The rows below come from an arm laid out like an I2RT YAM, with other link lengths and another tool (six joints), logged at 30 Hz.
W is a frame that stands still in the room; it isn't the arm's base.
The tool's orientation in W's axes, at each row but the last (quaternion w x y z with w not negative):
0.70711 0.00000 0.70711 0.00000
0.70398 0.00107 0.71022 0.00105
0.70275 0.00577 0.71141 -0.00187
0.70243 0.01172 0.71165 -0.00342
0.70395 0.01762 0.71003 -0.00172
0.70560 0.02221 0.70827 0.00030
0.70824 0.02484 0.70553 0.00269
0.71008 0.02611 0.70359 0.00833
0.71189 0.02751 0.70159 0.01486
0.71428 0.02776 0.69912 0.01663
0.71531 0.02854 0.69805 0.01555
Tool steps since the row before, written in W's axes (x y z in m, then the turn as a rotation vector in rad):
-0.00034 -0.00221 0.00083 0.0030 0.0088 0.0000
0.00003 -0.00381 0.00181 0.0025 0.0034 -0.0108
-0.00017 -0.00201 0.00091 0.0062 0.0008 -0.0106
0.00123 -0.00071 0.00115 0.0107 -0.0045 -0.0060
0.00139 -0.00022 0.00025 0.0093 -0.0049 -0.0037
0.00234 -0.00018 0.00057 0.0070 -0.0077 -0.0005
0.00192 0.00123 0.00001 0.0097 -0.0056 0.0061
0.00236 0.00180 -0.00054 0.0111 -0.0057 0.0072
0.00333 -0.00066 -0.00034 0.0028 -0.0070 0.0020
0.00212 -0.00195 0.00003 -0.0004 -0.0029 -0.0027
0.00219 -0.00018 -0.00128 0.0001 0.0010 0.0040
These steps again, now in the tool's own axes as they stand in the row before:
-0.00083 -0.00221 -0.00034 0.0000 0.0088 0.0030
-0.00182 -0.00380 0.00001 0.0108 0.0034 0.0026
-0.00092 -0.00201 -0.00016 0.0105 0.0008 0.0063
-0.00117 -0.00067 0.00123 0.0058 -0.0043 0.0109
-0.00027 -0.00018 0.00139 0.0035 -0.0047 0.0095
-0.00058 -0.00009 0.00234 0.0002 -0.0075 0.0072
0.00005 0.00129 0.00188 -0.0063 -0.0051 0.0099
0.00065 0.00183 0.00231 -0.0074 -0.0051 0.0113
0.00035 -0.00062 0.00334 -0.0024 -0.0068 0.0030
-0.00011 -0.00191 0.00215 0.0025 -0.0031 -0.0004
0.00132 -0.00022 0.00216 -0.0039 0.0012 0.0002

